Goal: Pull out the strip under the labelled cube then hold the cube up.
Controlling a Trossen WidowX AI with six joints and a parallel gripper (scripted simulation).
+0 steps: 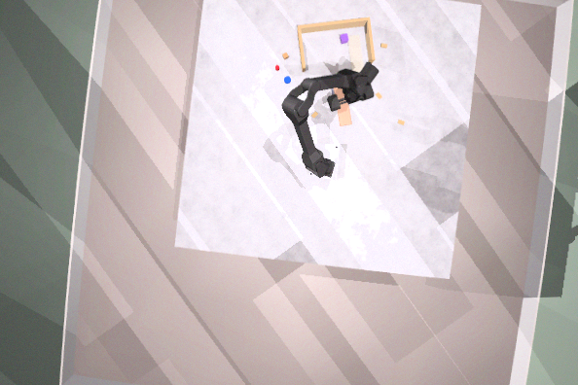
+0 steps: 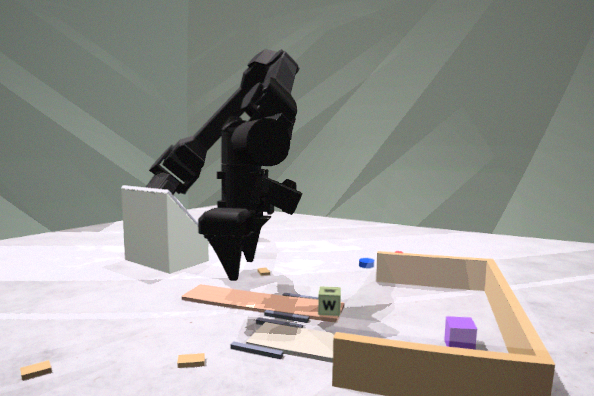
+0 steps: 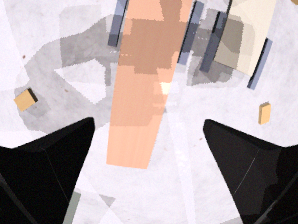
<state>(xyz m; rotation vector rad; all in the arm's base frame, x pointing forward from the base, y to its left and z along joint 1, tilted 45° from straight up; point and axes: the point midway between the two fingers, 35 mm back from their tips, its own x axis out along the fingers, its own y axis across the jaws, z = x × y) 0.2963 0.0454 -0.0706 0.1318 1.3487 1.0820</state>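
The green cube marked w lies 120 mm ahead of my gripper tip, 50 mm to the left of it and 30 mm below it. The rest, counted from my gripper tip: blue disc: 280 mm to the left, 50 mm below, 40 mm ahead; then red piece: 340 mm to the left, 80 mm ahead, 40 mm below.
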